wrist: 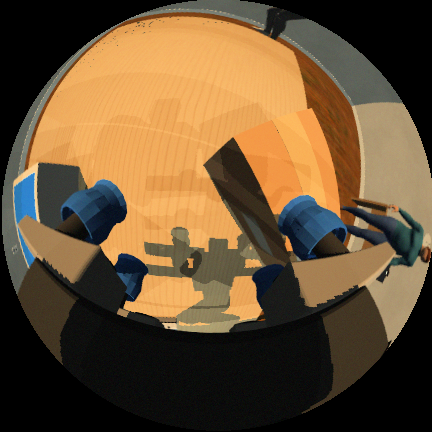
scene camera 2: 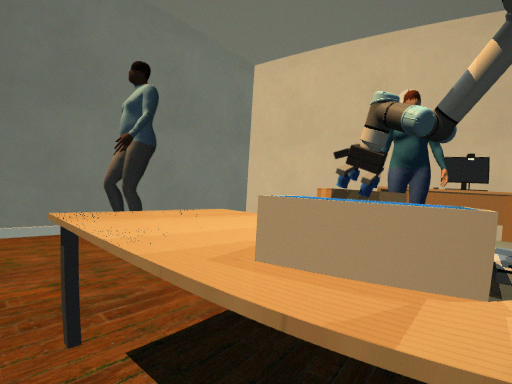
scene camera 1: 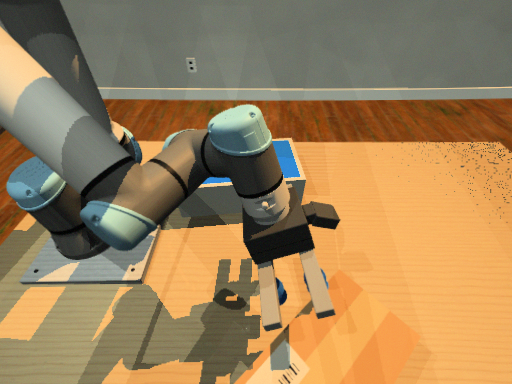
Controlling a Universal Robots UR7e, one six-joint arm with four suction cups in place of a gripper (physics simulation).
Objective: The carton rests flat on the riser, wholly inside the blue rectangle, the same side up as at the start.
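Pixels of known places: end effector, tool point: [wrist: 199, 249] [scene camera 2: 357, 186] [scene camera 1: 289, 258]; arm's base, origin of the base link: [scene camera 1: 91, 234].
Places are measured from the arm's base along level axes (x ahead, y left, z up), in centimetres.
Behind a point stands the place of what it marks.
The orange-brown carton [scene camera 1: 357, 332] @[x 58.2, y -31.9, z 13.0 cm] [wrist: 270, 155] @[x 57.8, y -25.3, z 12.9 cm] rests on the table with lighter bands across its top and a barcode label; its near part is cut off in scene camera 1. The pale riser [scene camera 1: 220, 202] @[x 34.8, y 5.6, z 3.5 cm] [scene camera 2: 370, 245] @[x 38.6, y 25.7, z 3.8 cm] [wrist: 57, 190] @[x 54.1, y 6.1, z 4.6 cm] stands apart from it, with the blue rectangle [scene camera 1: 287, 157] @[x 55.3, y 16.1, z 10.2 cm] [wrist: 25, 197] on top, partly hidden by the arm. My gripper [scene camera 1: 299, 287] [scene camera 2: 357, 184] @[x 49.5, y -19.1, z 14.0 cm] [wrist: 202, 247] @[x 49.5, y -19.1, z 14.0 cm] is open: its four blue suction cups hold nothing. It hangs above the table, between riser and carton, closer to the carton in scene camera 1. In the wrist view one cup overlaps the carton's edge.
The wooden table [scene camera 1: 400, 225] @[x 86.0, y -2.5, z -1.8 cm] [scene camera 2: 175, 235] @[x 85.5, y 21.2, z -1.9 cm] [wrist: 165, 65] @[x 84.5, y -9.5, z -1.8 cm] carries the arm's grey base plate [scene camera 1: 115, 265] @[x 9.3, y -10.0, z 0.2 cm] at the left in scene camera 1. One person [scene camera 2: 140, 125] stands beyond the table; another person [scene camera 2: 412, 160] [wrist: 407, 237] stands behind the arm, near a monitor [scene camera 2: 470, 170].
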